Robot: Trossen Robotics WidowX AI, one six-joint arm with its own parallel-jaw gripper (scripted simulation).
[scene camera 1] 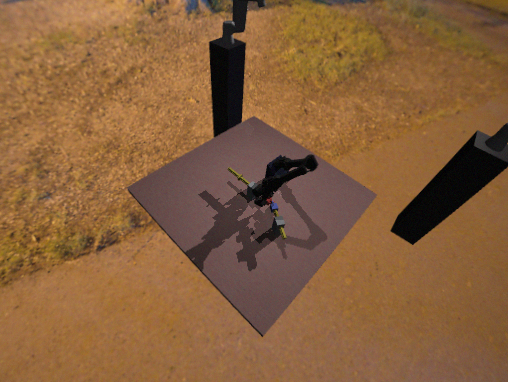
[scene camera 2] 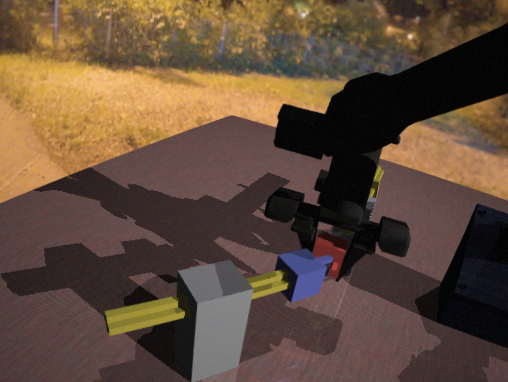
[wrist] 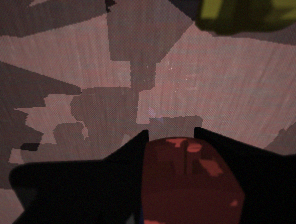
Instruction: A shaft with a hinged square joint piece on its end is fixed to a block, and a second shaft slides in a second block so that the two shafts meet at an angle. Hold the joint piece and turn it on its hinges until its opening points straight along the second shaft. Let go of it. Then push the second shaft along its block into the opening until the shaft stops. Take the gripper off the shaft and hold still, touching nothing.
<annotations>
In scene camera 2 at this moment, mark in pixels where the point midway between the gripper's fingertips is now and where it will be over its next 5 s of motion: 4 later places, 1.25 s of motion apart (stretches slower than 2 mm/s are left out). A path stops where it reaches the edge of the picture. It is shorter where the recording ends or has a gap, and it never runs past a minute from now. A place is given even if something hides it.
My gripper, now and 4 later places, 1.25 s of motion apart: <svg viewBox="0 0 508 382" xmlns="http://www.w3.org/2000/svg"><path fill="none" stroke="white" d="M322 275L331 255L348 181L356 173L360 181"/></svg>
</annotations>
